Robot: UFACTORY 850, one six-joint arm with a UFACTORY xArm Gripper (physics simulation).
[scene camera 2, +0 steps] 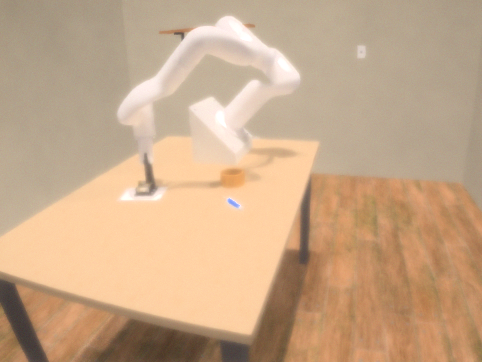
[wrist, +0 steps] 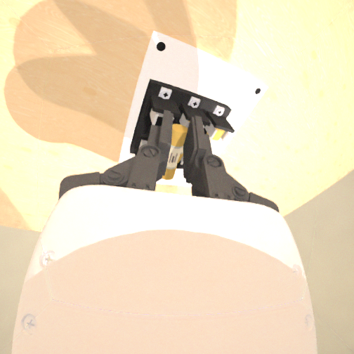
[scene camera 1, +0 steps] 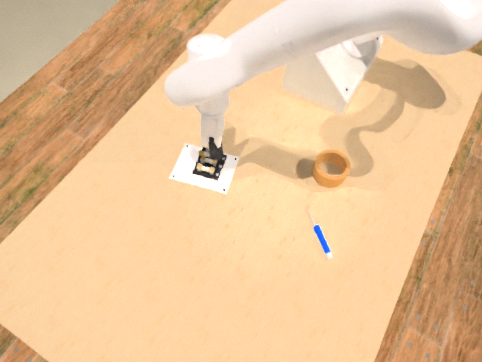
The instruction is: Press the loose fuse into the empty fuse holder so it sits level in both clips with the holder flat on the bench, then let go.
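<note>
The black fuse holder sits on a white plate. My gripper points down at the holder, its fingers close together on both sides of the loose fuse, shut on it. The fuse has gold caps and a pale printed body and lies over the middle of the holder. The fingers hide the clips under it, so I cannot tell whether it is level or seated. Another fuse sits in an outer slot of the holder, partly hidden in the wrist view.
An orange ring-shaped cup stands to the right of the plate. A blue-handled screwdriver lies nearer the front on the bench. The white angled arm base stands at the back.
</note>
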